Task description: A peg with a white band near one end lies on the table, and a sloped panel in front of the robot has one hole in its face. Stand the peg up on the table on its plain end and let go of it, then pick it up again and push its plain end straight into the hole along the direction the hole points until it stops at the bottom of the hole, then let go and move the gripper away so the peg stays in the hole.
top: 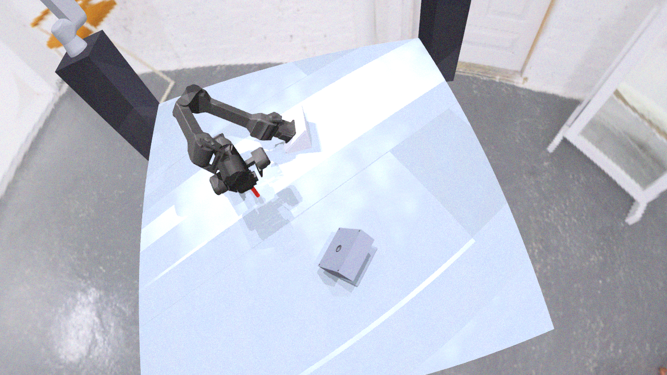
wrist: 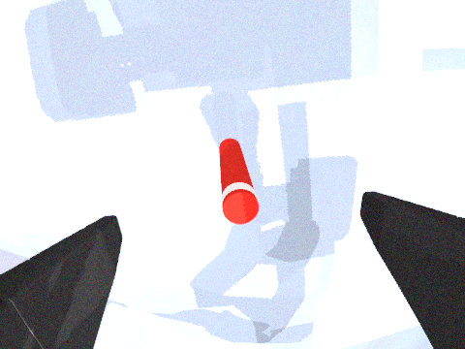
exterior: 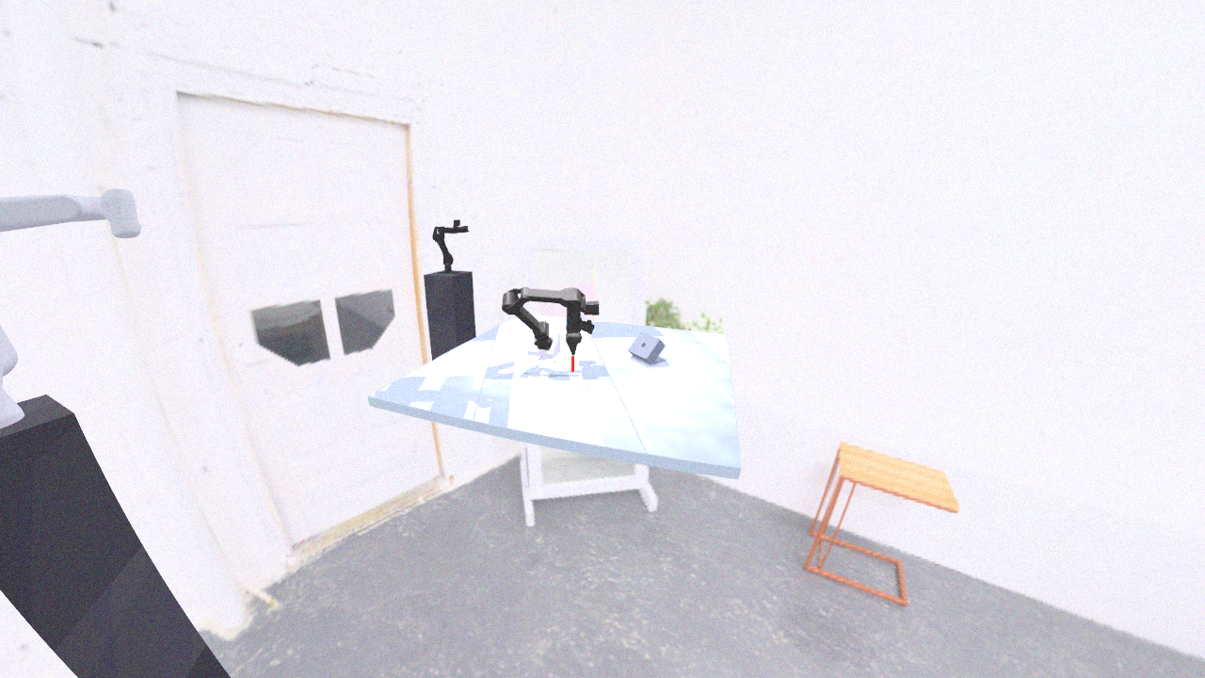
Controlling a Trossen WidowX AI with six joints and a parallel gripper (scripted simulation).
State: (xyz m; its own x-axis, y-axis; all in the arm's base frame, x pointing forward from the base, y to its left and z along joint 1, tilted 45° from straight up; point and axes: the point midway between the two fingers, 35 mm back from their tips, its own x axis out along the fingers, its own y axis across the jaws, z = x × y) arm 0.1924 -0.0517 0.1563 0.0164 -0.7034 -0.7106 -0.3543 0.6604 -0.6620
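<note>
Now: gripper tip 30 mm above the red peg. From my gripper tip the other things lie so: grey sloped panel: 270 mm ahead, 250 mm to the left, 40 mm below.
</note>
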